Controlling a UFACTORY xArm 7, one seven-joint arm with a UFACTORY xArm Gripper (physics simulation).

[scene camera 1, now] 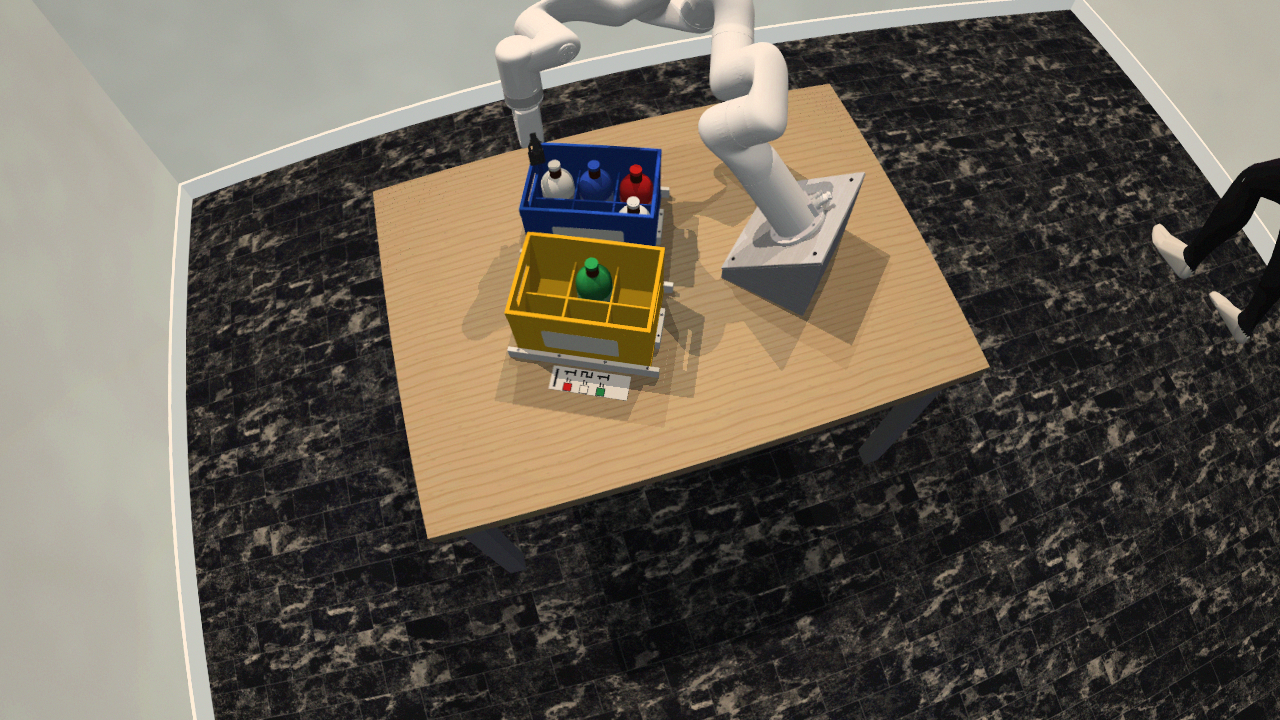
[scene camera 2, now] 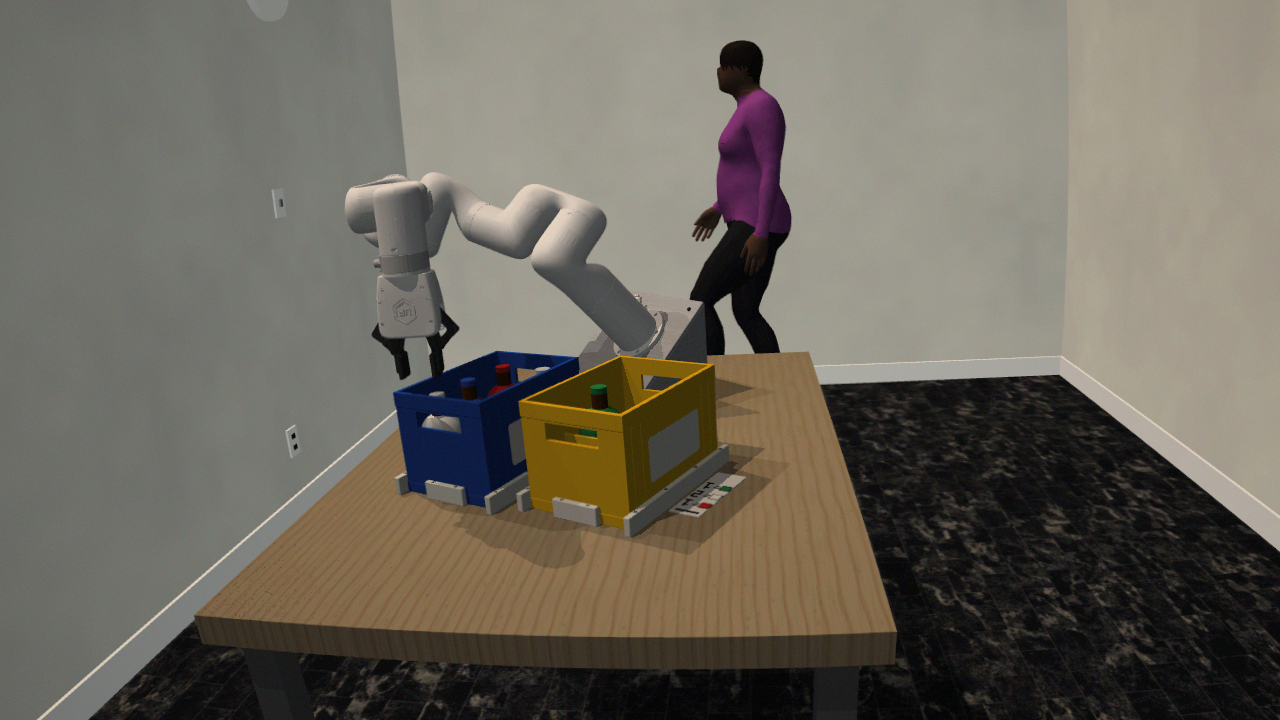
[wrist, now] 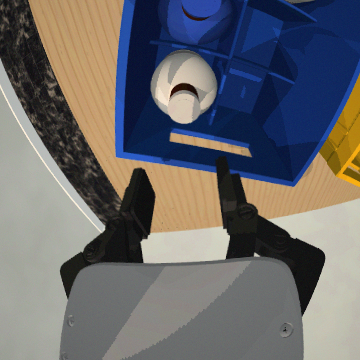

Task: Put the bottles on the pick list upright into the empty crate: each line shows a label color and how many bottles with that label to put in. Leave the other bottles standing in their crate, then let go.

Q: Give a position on a blue bottle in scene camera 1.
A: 595, 184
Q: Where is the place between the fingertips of my gripper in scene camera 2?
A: At 421, 376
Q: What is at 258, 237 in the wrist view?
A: My gripper.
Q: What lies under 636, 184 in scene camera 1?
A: A red bottle.
